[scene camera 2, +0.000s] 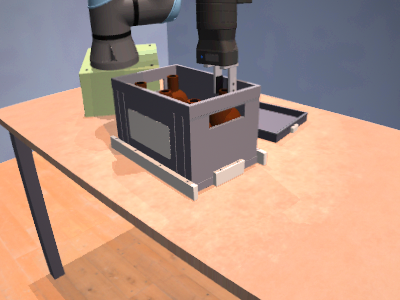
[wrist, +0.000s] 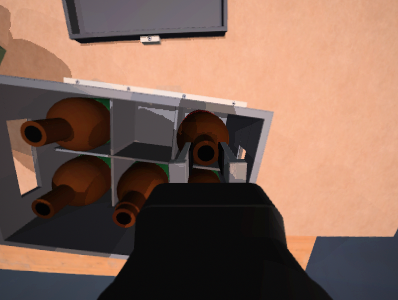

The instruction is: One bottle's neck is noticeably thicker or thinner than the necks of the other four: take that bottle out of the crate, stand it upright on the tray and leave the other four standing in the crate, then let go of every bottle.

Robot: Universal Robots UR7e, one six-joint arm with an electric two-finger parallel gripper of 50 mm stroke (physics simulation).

gripper: scene camera 2; wrist
same spot on gripper: (scene camera 2: 217,70) = (wrist: 187,174)
